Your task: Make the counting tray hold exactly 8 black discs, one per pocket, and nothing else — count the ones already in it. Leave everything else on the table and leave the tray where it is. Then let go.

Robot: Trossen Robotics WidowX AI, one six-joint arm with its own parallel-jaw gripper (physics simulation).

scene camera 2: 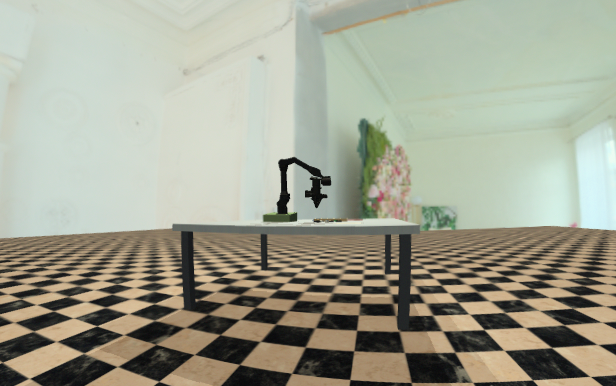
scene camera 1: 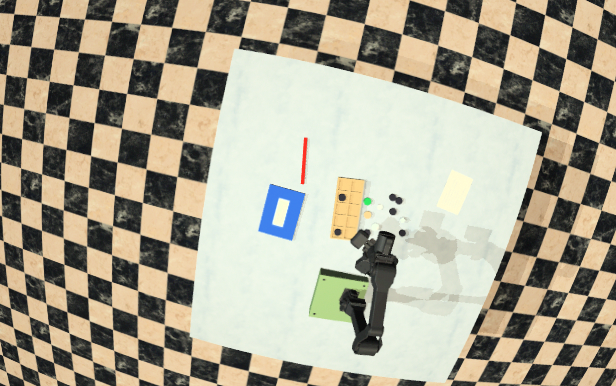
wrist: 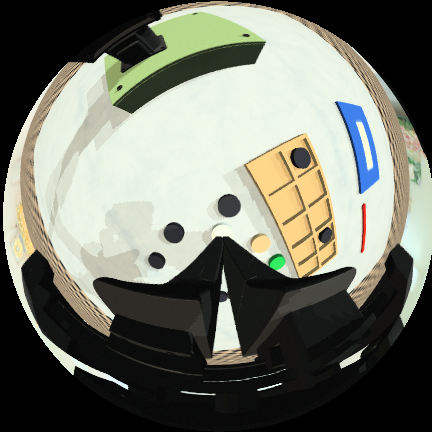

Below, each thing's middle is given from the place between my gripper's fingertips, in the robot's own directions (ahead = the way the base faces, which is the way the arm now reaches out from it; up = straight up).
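With the tan counting tray [scene camera 1: 346, 214] as my reference, I find my hand 120 mm to the right of it and 90 mm above it, while still 60 mm short of it.
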